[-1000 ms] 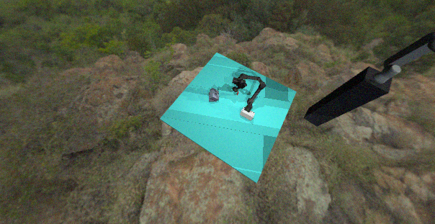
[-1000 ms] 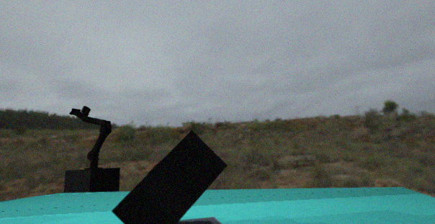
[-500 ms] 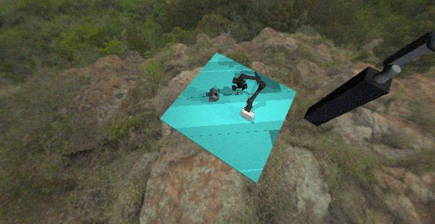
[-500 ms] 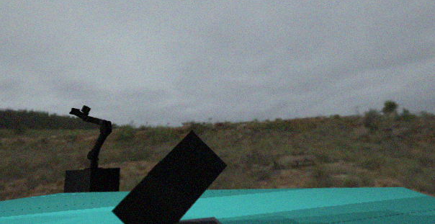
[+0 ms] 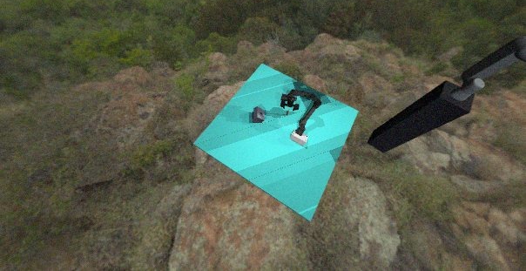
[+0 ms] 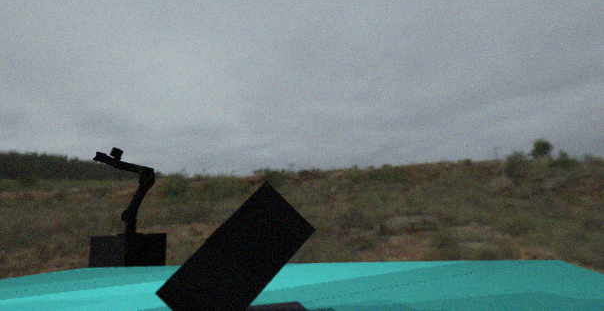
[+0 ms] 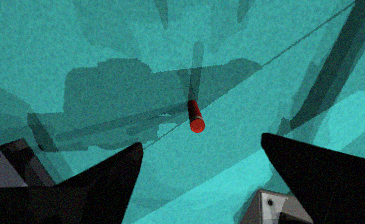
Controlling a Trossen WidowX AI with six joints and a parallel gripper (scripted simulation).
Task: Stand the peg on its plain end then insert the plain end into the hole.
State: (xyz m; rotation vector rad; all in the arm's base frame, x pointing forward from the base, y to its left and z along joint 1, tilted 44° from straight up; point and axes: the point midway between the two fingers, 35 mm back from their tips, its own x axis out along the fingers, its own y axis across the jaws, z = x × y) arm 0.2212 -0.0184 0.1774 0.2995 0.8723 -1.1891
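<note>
Right now my gripper tip is 50 mm above the red peg. Also, from my gripper tip: dark sloped panel 220 mm to the left, 220 mm ahead, 40 mm below.
</note>
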